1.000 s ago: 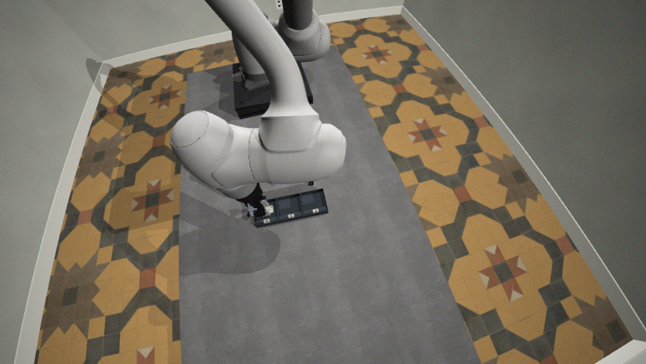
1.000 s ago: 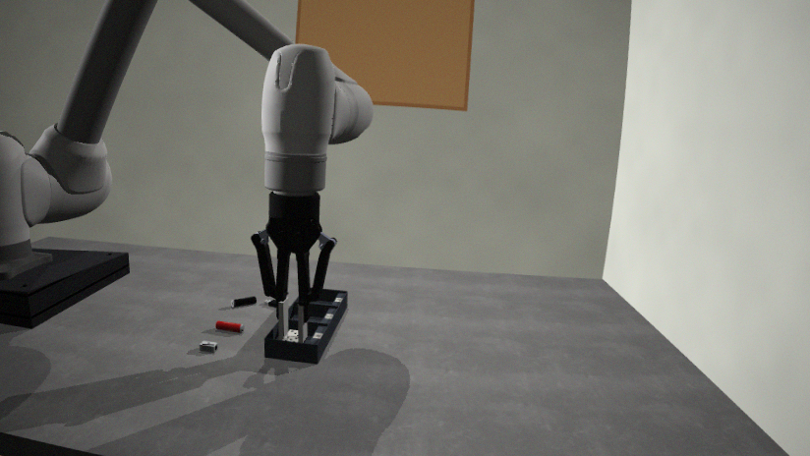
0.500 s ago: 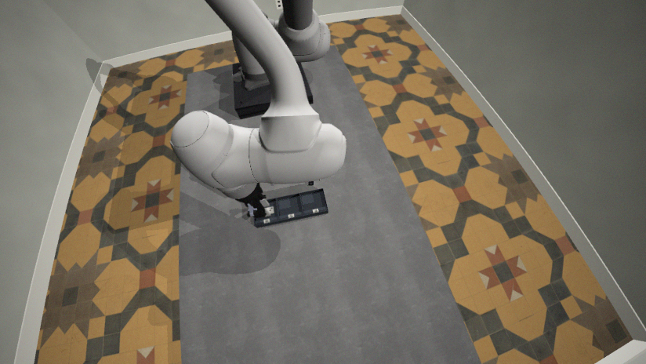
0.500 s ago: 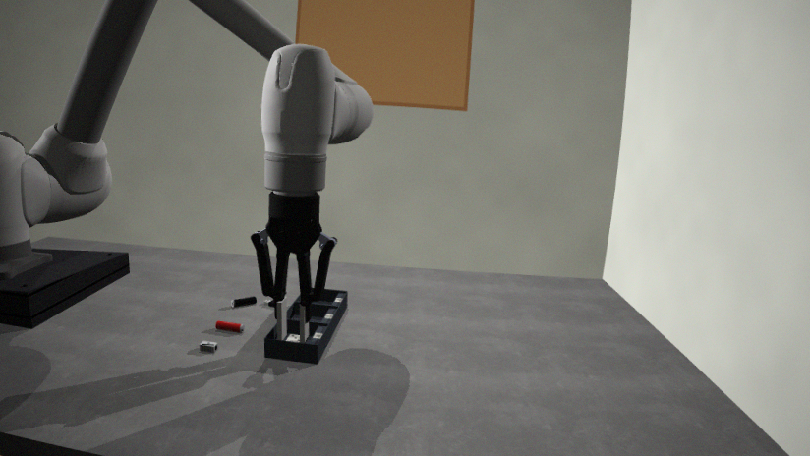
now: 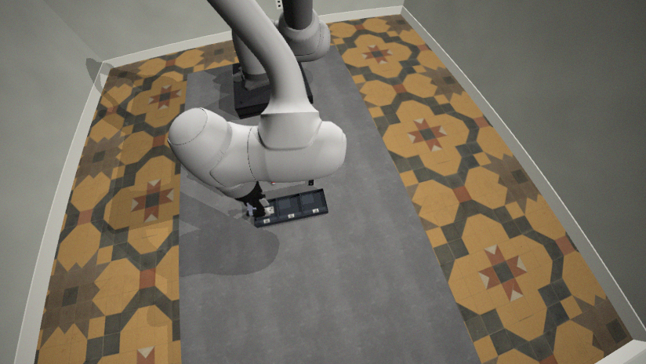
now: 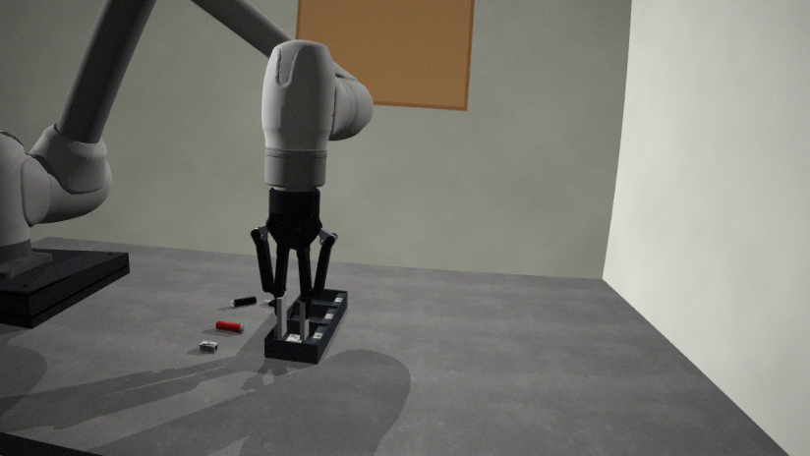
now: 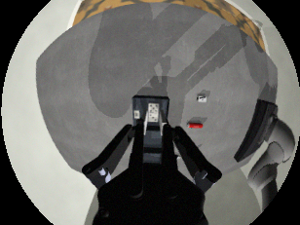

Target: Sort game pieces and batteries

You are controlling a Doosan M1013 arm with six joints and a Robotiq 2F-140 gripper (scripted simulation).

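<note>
Right now the white domino is 4 cm below my hand. From my hand the other things lie so: black three-compartment bin: 2 cm ahead, 8 cm to the left, 4 cm below; silver-grey thing: 13 cm behind, 2 cm to the right, 5 cm below; red battery: 11 cm behind, 6 cm to the left, 5 cm below.
</note>
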